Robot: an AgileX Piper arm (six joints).
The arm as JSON. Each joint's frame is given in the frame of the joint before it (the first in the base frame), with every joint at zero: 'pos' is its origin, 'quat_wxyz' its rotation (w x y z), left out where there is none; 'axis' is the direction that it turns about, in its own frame. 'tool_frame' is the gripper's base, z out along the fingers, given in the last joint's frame.
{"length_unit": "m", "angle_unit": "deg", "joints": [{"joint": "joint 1", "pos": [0.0, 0.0, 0.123], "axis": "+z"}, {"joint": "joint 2", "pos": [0.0, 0.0, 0.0], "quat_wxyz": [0.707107, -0.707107, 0.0, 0.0], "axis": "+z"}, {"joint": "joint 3", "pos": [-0.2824, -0.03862, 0.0], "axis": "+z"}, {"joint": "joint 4", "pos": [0.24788, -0.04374, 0.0], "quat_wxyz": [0.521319, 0.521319, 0.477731, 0.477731], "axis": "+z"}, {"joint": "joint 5", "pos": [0.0, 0.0, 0.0], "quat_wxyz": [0.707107, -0.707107, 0.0, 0.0], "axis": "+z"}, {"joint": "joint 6", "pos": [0.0, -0.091, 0.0], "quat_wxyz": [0.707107, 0.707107, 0.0, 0.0], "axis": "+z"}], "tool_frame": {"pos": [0.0, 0.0, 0.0]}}
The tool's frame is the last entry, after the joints.
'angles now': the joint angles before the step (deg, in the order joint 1, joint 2, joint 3, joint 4, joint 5, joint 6). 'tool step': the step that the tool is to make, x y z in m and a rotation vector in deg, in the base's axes. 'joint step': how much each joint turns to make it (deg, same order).
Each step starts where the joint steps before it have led.
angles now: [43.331 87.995 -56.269 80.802 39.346 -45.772]
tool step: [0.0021 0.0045 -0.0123 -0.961 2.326 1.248]
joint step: [-0.011 2.336 0.000 0.468 1.516 -0.346]
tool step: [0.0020 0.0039 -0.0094 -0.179 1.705 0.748]
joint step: [-0.001 1.928 -0.003 1.341 1.078 -1.088]
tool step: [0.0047 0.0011 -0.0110 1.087 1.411 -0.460]
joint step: [-0.663 1.940 0.817 4.179 0.881 -3.795]
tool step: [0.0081 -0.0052 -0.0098 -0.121 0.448 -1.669]
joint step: [-1.607 1.202 0.986 2.122 0.002 -2.611]
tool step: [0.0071 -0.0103 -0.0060 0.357 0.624 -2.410]
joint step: [-2.192 0.076 1.641 2.248 0.230 -2.154]
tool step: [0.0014 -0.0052 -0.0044 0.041 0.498 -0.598]
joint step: [-0.960 0.067 1.119 0.899 0.519 -1.176]
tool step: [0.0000 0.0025 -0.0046 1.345 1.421 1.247]
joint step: [-0.096 1.342 0.005 1.582 2.316 -1.329]
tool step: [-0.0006 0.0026 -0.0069 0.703 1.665 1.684]
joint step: [-0.013 1.637 -0.010 0.616 2.360 -0.793]
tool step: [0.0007 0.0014 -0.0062 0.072 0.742 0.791]
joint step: [-0.062 1.289 -0.003 0.385 1.030 -0.885]
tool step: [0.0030 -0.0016 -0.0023 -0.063 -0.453 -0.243]
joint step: [-0.541 0.443 -0.008 0.208 0.056 -0.995]
